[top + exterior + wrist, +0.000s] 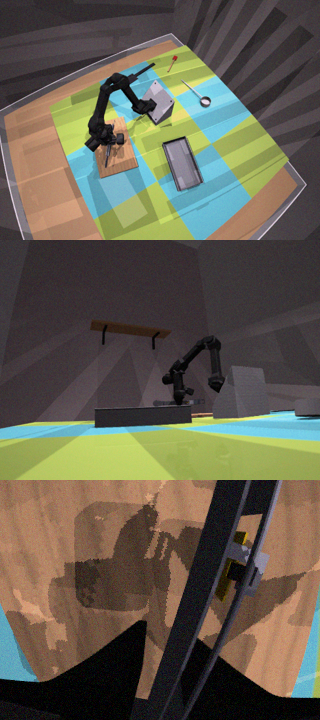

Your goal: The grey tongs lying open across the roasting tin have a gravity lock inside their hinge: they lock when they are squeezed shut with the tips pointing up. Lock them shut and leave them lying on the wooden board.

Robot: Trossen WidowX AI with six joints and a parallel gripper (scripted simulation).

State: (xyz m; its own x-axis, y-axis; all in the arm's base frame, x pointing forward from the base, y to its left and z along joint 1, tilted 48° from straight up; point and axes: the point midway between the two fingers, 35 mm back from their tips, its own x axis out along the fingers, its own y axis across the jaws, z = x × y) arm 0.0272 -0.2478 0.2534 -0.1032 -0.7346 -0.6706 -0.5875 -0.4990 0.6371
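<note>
My gripper tip is 4 cm above the wooden board. Also, from my gripper tip: dark roasting tin 37 cm ahead, 26 cm to the left, 2 cm below; then yellow lock piece 3 cm behind, 3 cm to the left, 3 cm above; then black spatula 36 cm behind, 48 cm to the left, 4 cm below.
</note>
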